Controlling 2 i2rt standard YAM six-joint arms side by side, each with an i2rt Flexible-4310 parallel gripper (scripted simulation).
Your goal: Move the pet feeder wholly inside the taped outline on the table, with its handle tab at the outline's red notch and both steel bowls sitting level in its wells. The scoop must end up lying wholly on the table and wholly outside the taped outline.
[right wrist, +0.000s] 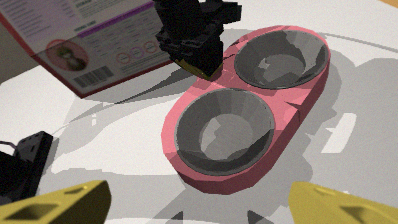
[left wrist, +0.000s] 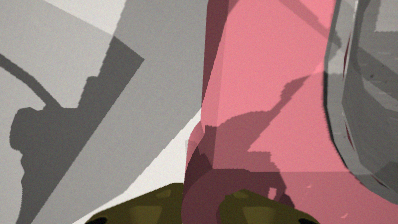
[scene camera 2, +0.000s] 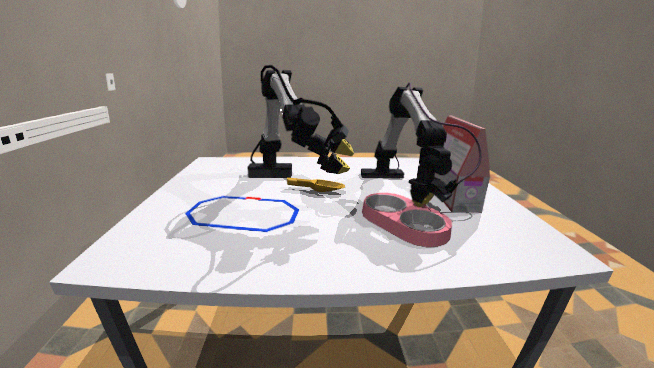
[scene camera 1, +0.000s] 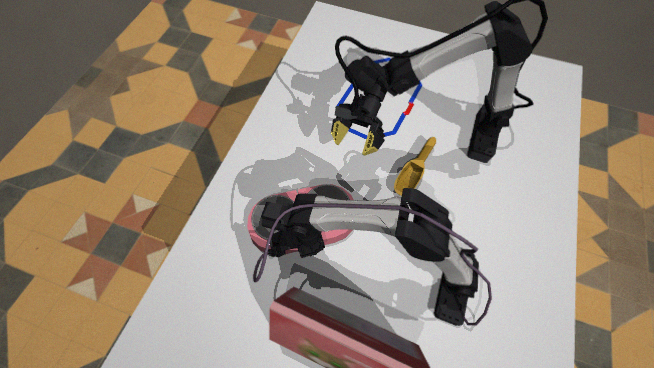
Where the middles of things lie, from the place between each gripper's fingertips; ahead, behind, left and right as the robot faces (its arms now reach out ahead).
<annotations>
The pink pet feeder (scene camera 2: 390, 221) is 40 mm ahead of my left hand (scene camera 2: 420, 206), 70 mm to the right of it and 30 mm below it. Also, from my left hand: yellow scoop (scene camera 1: 412, 172) 220 mm behind, 340 mm to the right, 20 mm below; food bag (right wrist: 87, 53) 170 mm behind, 200 mm to the left, 100 mm above.
I see the pink pet feeder 70 mm ahead of my right hand (scene camera 1: 349, 149), 190 mm to the left of it and 170 mm below it. The rest, counted from my right hand: yellow scoop (190 mm behind, 80 mm to the right, 170 mm below); food bag (140 mm behind, 450 mm to the left, 40 mm below).
</annotations>
